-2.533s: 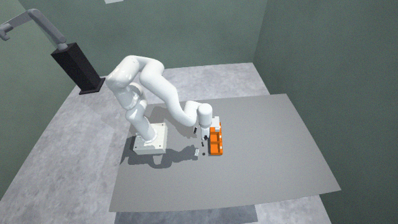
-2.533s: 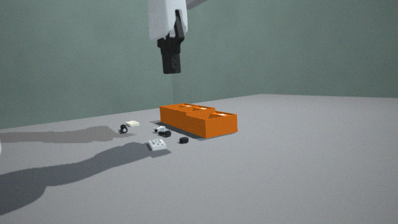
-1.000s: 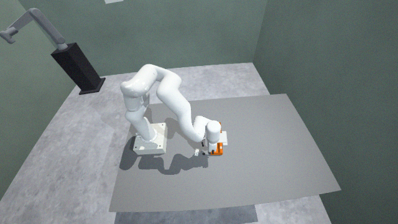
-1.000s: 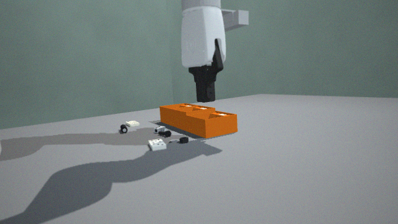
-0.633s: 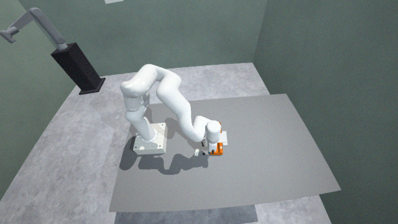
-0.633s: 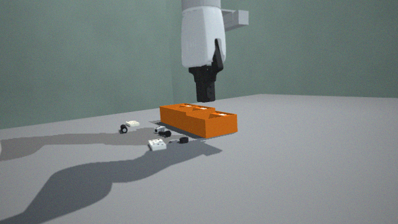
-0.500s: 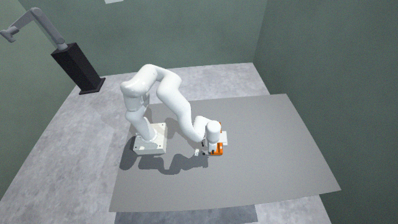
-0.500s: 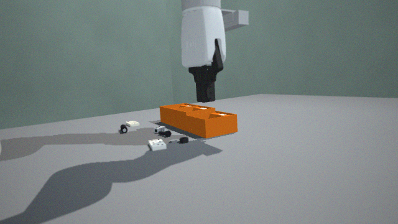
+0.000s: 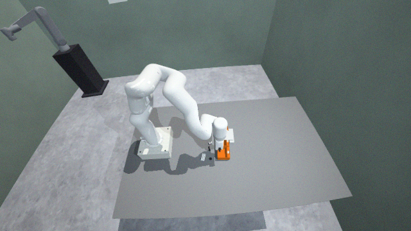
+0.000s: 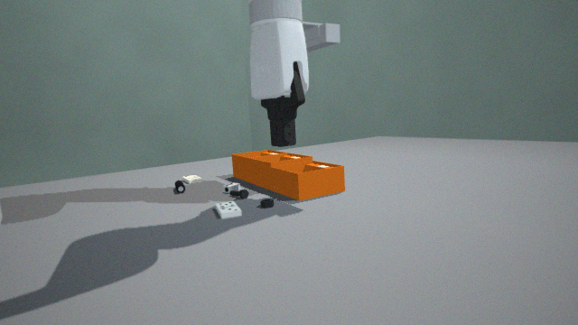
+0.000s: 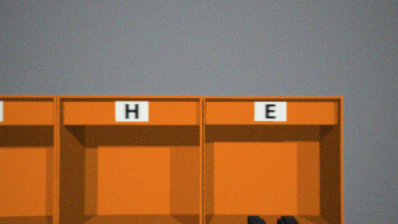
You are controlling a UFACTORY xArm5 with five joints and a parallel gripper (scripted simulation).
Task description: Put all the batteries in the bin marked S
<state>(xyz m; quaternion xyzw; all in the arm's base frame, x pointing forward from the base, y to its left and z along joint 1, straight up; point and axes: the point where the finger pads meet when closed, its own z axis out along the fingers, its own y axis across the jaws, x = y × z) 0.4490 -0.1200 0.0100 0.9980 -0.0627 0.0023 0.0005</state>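
Right now my hand is 17 cm to the right of the black battery, 10 cm past it and 9 cm above it. Round my hand: black bolt 9 cm below, 6 cm behind, 4 cm to the left; then orange compartment 7 cm to the left, 7 cm below, 4 cm ahead; then black nut 9 cm below, 6 cm behind, 4 cm to the right.
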